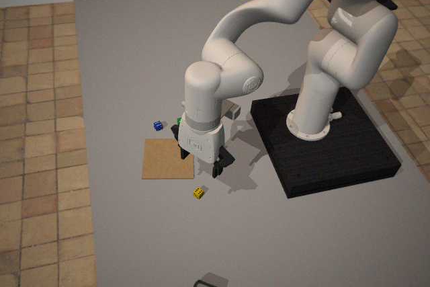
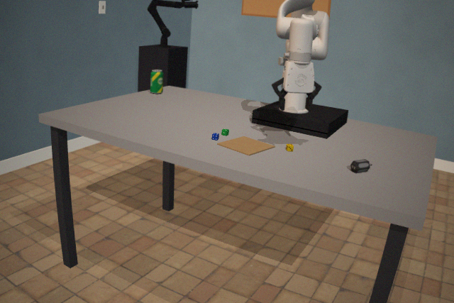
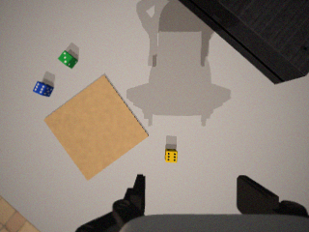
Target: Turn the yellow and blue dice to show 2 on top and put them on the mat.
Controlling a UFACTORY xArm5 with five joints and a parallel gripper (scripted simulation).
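Right now my hand is 14 cm above the yellow die. From my hand the other things lie so: blue die: 5 cm ahead, 26 cm to the right, 14 cm below; then green die: 2 cm behind, 26 cm to the right, 14 cm below; then mat: 5 cm ahead, 14 cm to the right, 15 cm below.
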